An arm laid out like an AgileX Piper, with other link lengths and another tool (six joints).
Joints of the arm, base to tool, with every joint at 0 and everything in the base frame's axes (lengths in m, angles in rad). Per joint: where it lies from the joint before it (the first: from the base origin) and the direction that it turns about. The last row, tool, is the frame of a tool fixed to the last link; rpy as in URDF.
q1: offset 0 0 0.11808 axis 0 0 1
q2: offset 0 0 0 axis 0 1 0
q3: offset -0.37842 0 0.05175 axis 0 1 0
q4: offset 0.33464 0 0.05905 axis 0.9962 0 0.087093
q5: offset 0 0 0 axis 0 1 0
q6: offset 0.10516 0 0.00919 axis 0.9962 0 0.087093
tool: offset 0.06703 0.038 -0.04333 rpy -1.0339 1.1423 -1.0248
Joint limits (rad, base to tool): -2.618..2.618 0..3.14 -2.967..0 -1.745..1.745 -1.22..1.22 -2.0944..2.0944
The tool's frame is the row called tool.
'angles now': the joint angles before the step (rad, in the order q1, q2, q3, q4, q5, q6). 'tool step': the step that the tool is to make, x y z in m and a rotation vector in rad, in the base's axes. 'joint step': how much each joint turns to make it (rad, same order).
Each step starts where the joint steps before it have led.
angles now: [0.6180 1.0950 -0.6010 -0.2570 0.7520 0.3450]
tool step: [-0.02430 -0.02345 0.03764 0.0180 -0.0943 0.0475]
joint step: [0.0000 -0.1800 -0.0110 0.0040 0.0920 -0.0811]
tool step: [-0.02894 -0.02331 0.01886 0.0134 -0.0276 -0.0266]
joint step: [0.0000 -0.1430 0.0020 0.0001 0.1140 -0.0020]
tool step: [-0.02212 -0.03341 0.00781 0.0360 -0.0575 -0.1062]
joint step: [-0.1328 -0.1610 0.0270 0.0277 0.0580 -0.0497]
